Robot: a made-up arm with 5 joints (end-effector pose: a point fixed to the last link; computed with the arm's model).
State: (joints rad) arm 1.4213 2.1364 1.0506 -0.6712 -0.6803
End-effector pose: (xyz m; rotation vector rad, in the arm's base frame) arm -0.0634 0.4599 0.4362 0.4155 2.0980 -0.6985
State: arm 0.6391 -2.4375 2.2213 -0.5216 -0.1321
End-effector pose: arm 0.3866 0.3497 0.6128 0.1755 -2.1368 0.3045
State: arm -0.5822 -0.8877 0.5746 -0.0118 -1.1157
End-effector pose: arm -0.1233 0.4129 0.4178 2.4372 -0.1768 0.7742
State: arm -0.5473 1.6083 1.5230 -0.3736 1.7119
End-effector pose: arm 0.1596 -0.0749 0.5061 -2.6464 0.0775 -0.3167
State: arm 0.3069 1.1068 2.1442 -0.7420 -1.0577
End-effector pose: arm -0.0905 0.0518 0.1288 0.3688 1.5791 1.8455
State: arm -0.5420 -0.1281 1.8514 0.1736 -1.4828
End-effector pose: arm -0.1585 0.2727 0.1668 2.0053 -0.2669 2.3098
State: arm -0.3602 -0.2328 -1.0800 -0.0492 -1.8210
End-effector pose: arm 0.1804 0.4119 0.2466 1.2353 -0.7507 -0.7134
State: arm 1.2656 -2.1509 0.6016 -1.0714 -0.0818
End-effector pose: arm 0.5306 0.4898 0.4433 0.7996 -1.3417 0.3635
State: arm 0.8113 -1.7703 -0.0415 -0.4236 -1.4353
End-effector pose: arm 0.2198 0.3836 0.5989 -2.2684 2.1334 -0.0617
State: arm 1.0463 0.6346 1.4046 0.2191 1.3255
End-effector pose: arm -0.1669 0.3599 0.1045 -0.2804 1.6078 -1.1545
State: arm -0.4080 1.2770 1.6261 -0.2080 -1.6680
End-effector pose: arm -0.1096 0.0329 0.1546 0.8374 1.1119 1.8532
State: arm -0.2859 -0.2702 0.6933 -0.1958 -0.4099
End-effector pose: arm -0.1145 0.4774 0.0758 1.1758 0.3797 0.8408
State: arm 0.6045 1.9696 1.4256 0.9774 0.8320
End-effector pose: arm -0.2662 0.1670 0.3510 -0.9151 1.2518 -1.3699
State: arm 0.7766 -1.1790 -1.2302 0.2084 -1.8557
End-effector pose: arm 0.3760 0.2643 0.3187 1.2148 -1.2670 -2.2672
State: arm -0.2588 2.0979 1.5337 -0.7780 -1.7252
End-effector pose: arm -0.1195 -0.0036 0.3834 0.2516 2.0545 0.9412
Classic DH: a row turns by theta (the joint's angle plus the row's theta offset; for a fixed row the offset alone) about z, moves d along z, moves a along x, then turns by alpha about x. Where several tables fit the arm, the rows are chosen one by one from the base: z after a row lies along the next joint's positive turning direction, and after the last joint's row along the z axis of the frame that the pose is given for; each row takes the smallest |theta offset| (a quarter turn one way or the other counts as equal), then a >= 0, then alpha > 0; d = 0 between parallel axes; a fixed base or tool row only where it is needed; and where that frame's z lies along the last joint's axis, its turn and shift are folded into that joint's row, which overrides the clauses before.
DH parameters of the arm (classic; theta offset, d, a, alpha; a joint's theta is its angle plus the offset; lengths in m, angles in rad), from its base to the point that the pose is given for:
base (fixed): 0.8685 0.0789 0.264 -2.9895
joint 1: -0.5091 -0.2154 0.0481 1.5135
joint 2: -0.5536 0.1362 -0.0003 1.6038
joint 3: -1.3982 -0.1894 -0.0551 2.505
joint 4: -0.1776 -0.0348 -0.0596 1.8659
joint 5: 0.3103 -0.0987 0.0639 2.4602
tool (fixed): -0.5978 -0.2892 0 0

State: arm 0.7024 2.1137 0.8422 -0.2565 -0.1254
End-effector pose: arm -0.2126 0.1917 0.4277 -0.8920 1.6831 -0.7019
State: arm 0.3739 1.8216 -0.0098 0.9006 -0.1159
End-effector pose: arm -0.0722 0.0144 0.1283 -0.6421 -0.4627 -1.2136
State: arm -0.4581 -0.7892 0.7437 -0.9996 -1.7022
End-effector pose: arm -0.2167 0.3267 0.3185 -2.2568 0.3740 -2.1215
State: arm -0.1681 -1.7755 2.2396 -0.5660 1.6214
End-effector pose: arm 0.3134 0.4323 0.2249 0.4953 -0.4254 -0.0645
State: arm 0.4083 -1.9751 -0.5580 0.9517 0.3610
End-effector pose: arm 0.2232 0.3832 0.6921 -2.1867 -1.3439 0.4475
